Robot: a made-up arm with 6 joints. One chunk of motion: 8 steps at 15 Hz.
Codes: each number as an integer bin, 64 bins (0 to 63) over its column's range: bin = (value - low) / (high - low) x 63, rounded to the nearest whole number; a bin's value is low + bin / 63 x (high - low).
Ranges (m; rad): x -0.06..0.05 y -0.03..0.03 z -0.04..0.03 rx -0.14..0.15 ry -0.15..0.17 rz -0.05..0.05
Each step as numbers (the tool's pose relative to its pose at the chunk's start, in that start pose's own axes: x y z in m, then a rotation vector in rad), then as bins.
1 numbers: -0.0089 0.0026 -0.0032 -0.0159 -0.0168 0.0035
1 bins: 29 34 33 27 26 34
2 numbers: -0.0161 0.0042 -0.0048 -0.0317 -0.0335 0.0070
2 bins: 25 36 32 24 23 36
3 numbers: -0.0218 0.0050 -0.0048 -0.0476 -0.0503 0.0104
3 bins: 22 37 32 20 20 38
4 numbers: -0.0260 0.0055 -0.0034 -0.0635 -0.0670 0.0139
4 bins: 19 37 33 17 16 40
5 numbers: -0.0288 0.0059 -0.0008 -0.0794 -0.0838 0.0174
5 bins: 18 38 35 13 13 42
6 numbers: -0.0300 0.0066 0.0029 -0.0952 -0.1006 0.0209
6 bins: 17 38 39 10 10 45
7 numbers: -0.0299 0.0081 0.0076 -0.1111 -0.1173 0.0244
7 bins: 17 40 43 6 6 47
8 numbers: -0.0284 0.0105 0.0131 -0.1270 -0.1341 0.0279
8 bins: 18 43 48 3 3 49
